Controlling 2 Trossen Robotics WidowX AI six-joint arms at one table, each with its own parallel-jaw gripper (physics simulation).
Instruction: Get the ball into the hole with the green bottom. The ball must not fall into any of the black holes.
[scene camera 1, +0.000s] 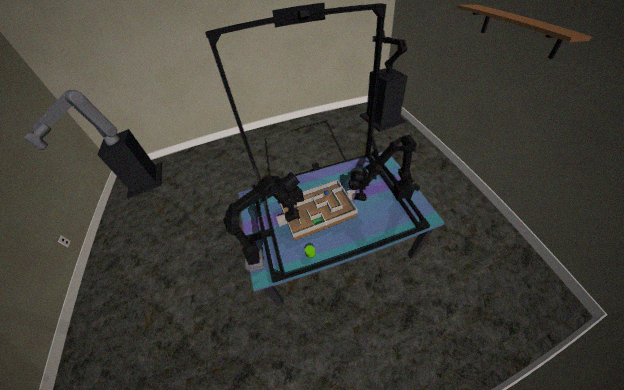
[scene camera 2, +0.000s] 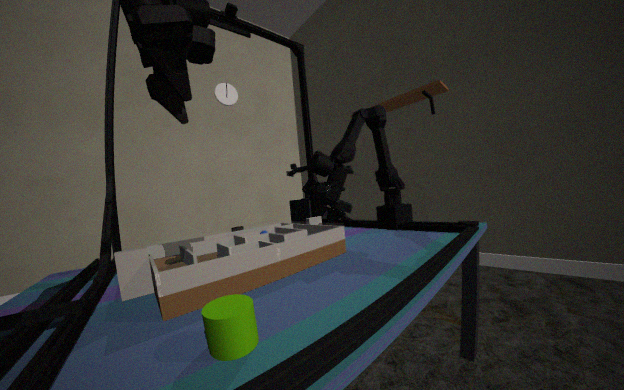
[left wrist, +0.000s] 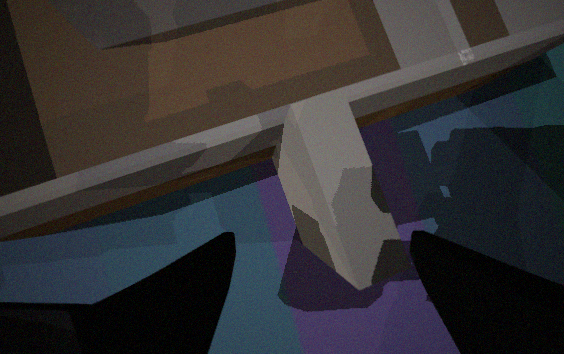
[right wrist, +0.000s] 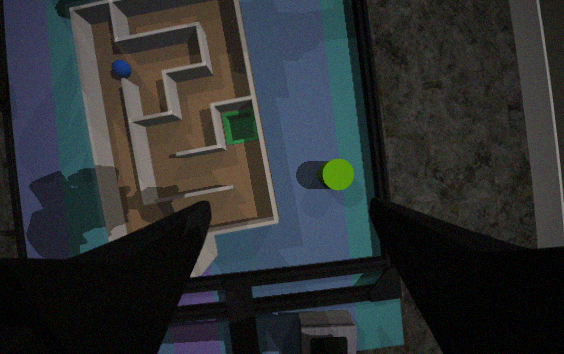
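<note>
The maze box (scene camera 1: 327, 228) (scene camera 2: 250, 281) (right wrist: 95, 115) lies flat on the table. The blue ball (scene camera 1: 326, 192) (scene camera 2: 263, 232) (right wrist: 121, 68) rests inside it, by the end of an inner wall. The green-bottomed hole (scene camera 1: 318, 220) (right wrist: 241, 126) is by the opposite long wall. No black holes can be made out. My left gripper (left wrist: 321, 241) is open; the pale handle (left wrist: 330, 150) (scene camera 1: 351, 195) reaches between its fingers in the left wrist view, touching neither visibly. My right gripper (right wrist: 290, 207) (scene camera 2: 175, 107) is open and empty, high above the box's other end.
A second pale handle (scene camera 1: 281, 220) (scene camera 2: 135, 275) (right wrist: 205, 257) sticks out at the box's left end in scene camera 1. A green cylinder (scene camera 1: 310, 251) (scene camera 2: 230, 327) (right wrist: 337, 174) stands beside the box's long side. A black frame borders the table.
</note>
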